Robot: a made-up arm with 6 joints. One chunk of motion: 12 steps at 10 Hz.
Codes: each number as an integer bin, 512 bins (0 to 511) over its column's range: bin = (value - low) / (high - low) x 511, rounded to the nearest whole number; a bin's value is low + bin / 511 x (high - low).
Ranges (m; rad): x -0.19..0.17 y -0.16..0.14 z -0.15..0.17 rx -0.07..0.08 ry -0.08..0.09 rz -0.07..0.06
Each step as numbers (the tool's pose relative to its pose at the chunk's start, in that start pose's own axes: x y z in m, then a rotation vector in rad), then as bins.
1 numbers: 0.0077 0.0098 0.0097 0.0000 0.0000 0.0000
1 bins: 281 289 255 238 240 275
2 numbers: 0.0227 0.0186 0.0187 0.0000 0.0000 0.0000
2 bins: 302 304 269 238 240 275
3 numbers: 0.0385 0.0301 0.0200 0.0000 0.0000 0.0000
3 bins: 324 324 271 238 240 275
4 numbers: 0.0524 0.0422 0.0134 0.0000 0.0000 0.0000
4 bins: 344 344 261 238 240 275
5 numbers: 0.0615 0.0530 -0.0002 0.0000 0.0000 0.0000
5 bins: 357 363 239 238 240 275
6 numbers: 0.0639 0.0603 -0.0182 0.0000 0.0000 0.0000
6 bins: 360 375 210 238 240 275
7 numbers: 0.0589 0.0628 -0.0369 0.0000 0.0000 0.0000
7 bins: 353 380 181 238 240 275
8 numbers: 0.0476 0.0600 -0.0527 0.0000 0.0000 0.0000
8 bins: 337 375 155 238 240 275
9 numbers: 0.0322 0.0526 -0.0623 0.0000 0.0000 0.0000
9 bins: 315 362 140 238 240 275
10 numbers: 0.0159 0.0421 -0.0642 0.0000 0.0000 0.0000
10 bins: 292 344 137 238 240 275
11 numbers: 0.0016 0.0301 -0.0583 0.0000 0.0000 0.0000
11 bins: 272 324 146 238 240 275
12 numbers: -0.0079 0.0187 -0.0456 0.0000 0.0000 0.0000
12 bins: 258 304 167 238 240 275
